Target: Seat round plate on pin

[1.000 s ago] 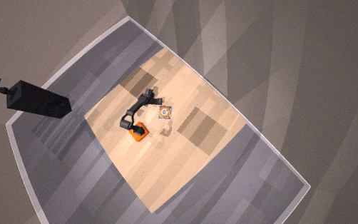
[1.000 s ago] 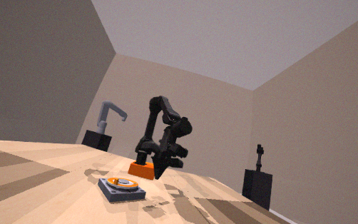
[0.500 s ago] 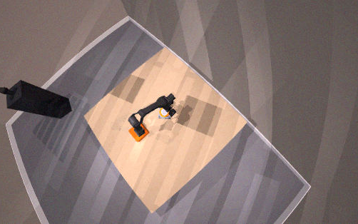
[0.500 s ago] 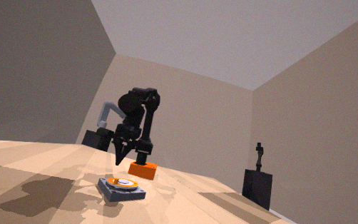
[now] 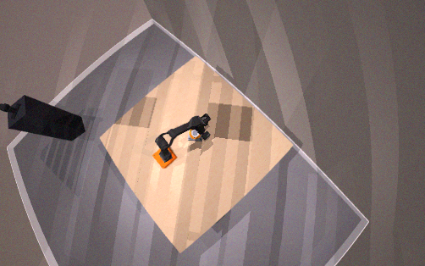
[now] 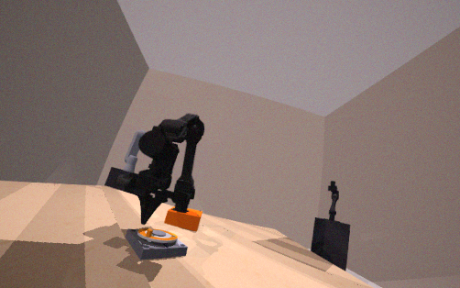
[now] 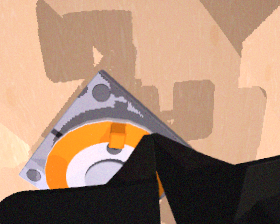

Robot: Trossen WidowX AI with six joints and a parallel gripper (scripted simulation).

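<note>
Right now my gripper tip is 50 mm past the grey square base, 20 mm to the right of it and 40 mm above it.
</note>
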